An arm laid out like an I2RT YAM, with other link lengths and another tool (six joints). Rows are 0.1 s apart.
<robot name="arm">
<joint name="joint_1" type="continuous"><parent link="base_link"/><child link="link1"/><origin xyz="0.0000 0.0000 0.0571" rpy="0.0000 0.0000 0.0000"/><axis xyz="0 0 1"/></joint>
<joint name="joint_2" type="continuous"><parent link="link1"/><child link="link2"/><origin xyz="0.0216 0.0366 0.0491" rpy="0.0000 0.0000 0.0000"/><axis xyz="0 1 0"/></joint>
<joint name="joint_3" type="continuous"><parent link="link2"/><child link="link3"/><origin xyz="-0.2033 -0.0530 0.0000" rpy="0.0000 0.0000 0.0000"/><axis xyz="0 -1 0"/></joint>
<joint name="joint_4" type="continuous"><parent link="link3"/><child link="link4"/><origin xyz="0.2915 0.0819 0.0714" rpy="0.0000 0.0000 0.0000"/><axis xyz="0 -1 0"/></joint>
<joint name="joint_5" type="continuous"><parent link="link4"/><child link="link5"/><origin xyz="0.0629 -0.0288 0.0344" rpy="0.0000 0.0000 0.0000"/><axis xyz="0 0 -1"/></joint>
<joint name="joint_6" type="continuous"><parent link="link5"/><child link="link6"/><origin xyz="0.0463 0.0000 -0.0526" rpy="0.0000 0.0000 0.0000"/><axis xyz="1 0 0"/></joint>
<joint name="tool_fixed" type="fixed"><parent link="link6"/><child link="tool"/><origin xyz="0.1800 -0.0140 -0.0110" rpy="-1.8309 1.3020 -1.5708"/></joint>
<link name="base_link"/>
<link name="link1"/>
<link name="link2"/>
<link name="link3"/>
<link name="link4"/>
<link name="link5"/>
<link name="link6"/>
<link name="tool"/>
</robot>
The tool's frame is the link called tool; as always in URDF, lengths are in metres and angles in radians. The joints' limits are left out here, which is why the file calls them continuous.
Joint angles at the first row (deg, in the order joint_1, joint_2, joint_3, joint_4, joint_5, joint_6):
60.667 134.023 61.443 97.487 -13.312 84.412
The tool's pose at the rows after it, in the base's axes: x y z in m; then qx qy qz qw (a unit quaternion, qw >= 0):
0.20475 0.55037 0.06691 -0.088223 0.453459 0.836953 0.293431
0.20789 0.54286 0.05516 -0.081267 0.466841 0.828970 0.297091
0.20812 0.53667 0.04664 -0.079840 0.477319 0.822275 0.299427
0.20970 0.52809 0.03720 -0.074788 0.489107 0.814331 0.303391
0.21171 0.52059 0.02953 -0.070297 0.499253 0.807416 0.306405
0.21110 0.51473 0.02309 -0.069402 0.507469 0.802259 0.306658
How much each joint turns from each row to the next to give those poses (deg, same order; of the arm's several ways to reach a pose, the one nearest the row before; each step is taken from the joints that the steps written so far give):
-0.306 -0.418 -2.841 -0.102 0.995 -0.465
-0.366 -0.181 -1.894 -0.001 0.707 -0.258
-0.224 -0.471 -1.792 -0.041 0.246 -0.504
-0.330 -0.596 -2.213 0.091 0.612 -0.388
-0.406 -0.569 -1.834 -0.050 0.397 -0.254
-0.255 -0.481 -1.580 0.012 -0.006 -0.271

